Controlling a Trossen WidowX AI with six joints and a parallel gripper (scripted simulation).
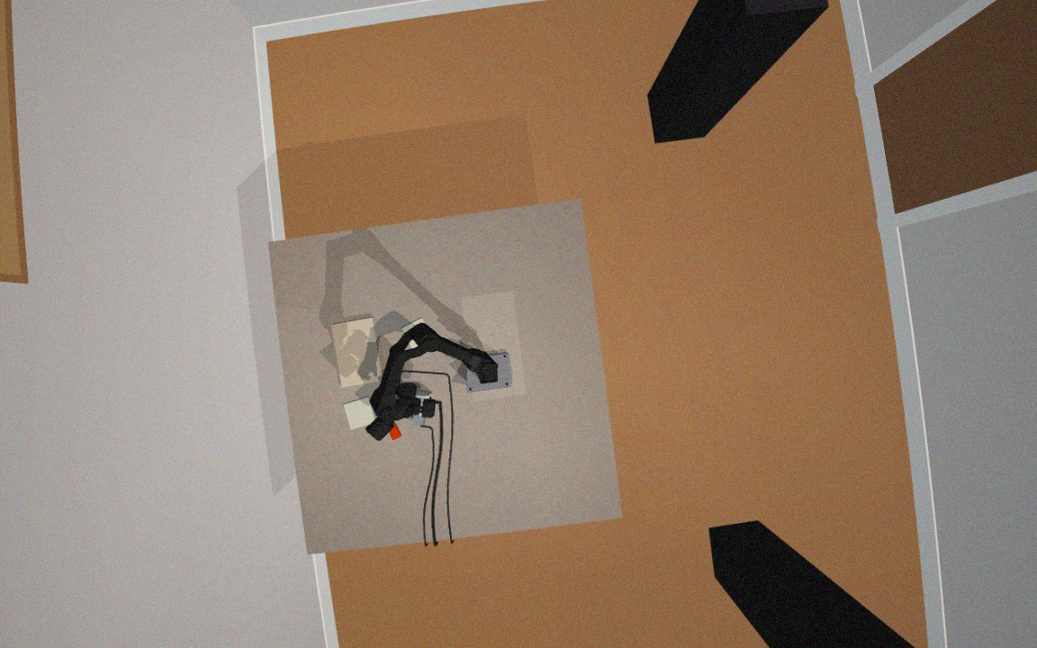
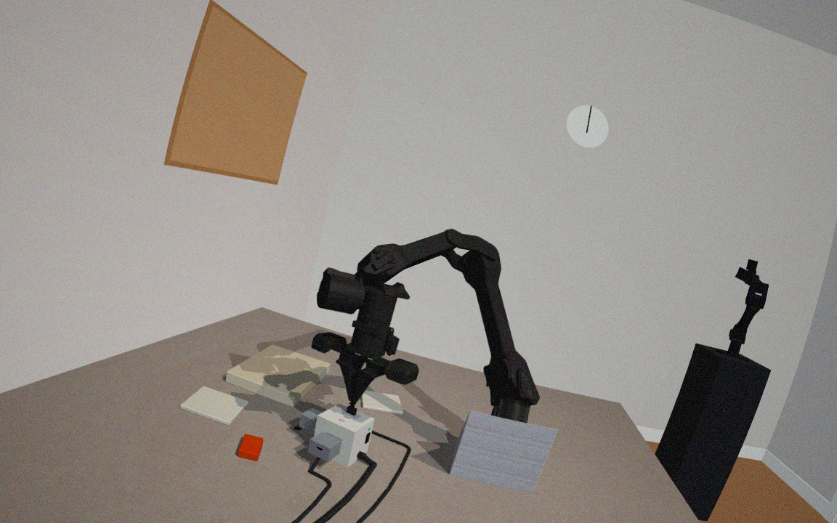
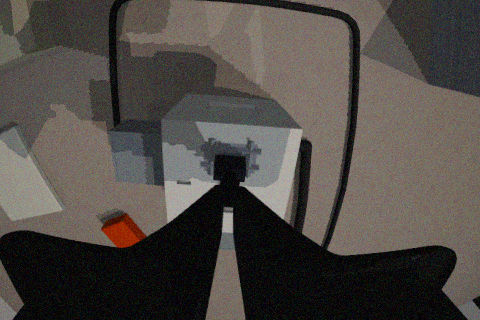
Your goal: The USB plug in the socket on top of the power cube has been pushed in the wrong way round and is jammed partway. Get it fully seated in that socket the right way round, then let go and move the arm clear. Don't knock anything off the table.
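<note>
The black USB plug is 2 cm below my gripper tip. From my gripper tip the other things lie so: orange block (13 cm ahead, 12 cm to the left, 10 cm below); then USB socket (4 cm below).
</note>
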